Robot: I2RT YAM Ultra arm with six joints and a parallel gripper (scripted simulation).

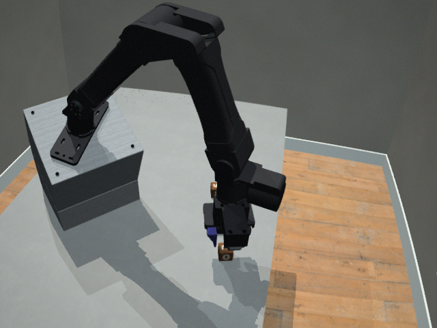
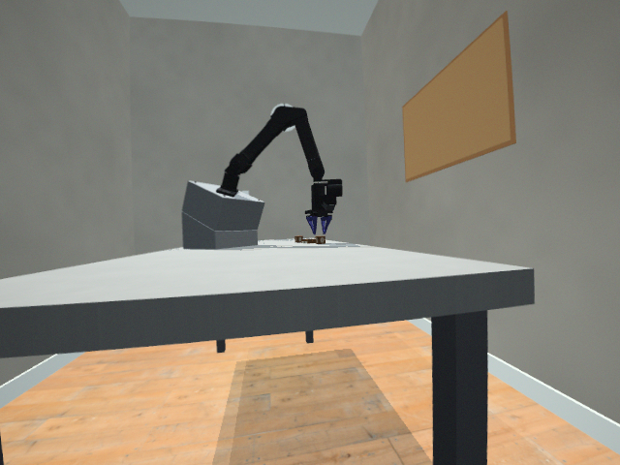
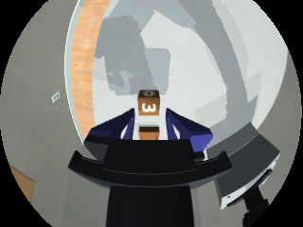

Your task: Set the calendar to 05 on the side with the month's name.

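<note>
Now: hand 30 mm above the brown wooden cube. From my hand the other things lie so: brown tray (20 mm behind, 110 mm to the left, 40 mm below).
</note>
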